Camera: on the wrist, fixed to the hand. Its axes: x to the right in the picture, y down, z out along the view.
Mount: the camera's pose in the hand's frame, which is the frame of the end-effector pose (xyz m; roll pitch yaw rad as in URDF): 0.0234 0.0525 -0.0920 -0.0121 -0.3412 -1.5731
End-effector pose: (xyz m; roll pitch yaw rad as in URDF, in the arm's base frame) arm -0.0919 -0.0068 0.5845 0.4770 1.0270 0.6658
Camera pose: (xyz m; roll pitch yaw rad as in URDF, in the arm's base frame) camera -0.1761 0.0401 0.5347 -1.0440 0.0682 -1.0225
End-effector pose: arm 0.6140 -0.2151 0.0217 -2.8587 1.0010 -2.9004
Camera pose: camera 0.5233 -0.1590 0.0417 -2.1527 0.0296 -1.2793
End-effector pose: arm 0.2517 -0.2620 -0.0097 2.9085 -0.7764 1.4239
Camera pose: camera 0.2732 -0.3203 0.0792 2.2658 0.3996 2.5706
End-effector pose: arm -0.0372 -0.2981 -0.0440 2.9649 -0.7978 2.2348
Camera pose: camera 0.0247 -0.3196 0.0424 2.2615 0.3546 -2.8633
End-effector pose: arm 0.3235 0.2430 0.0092 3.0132 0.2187 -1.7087
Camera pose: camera 0.2775 0.2049 0.0998 -2.9092 0.4570 -0.0259
